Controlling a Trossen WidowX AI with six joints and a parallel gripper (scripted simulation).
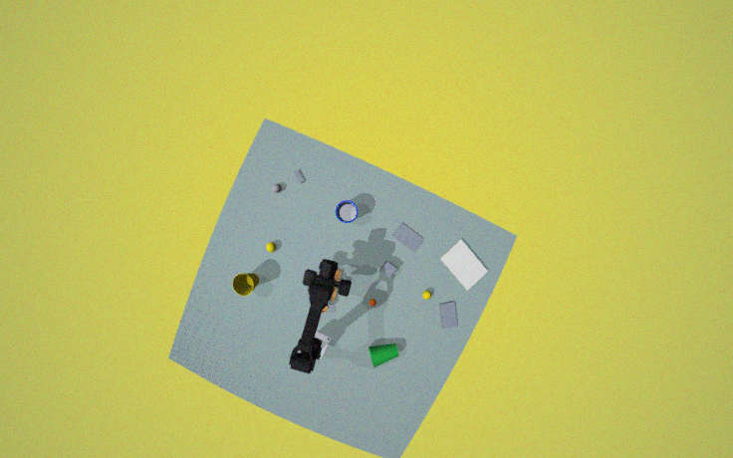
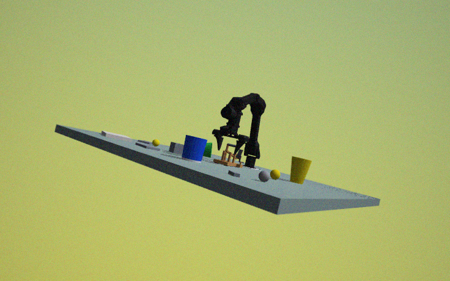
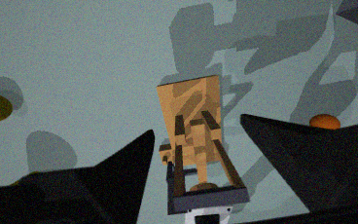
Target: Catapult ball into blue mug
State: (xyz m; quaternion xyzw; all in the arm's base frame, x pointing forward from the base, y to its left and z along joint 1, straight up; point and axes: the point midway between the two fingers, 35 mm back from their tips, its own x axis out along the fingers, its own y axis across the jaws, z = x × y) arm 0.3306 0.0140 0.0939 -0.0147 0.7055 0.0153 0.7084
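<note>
Now: gripper tip 5 cm past the orange ball, 21 cm to the left of it and 5 cm above it. Round my gripper tip: blue mug: 29 cm ahead, 1 cm to the left, 3 cm below; then yellow cup: 13 cm behind, 34 cm to the left, 3 cm below; then wooden catapult: 7 cm behind, 1 cm to the left, 1 cm below.
</note>
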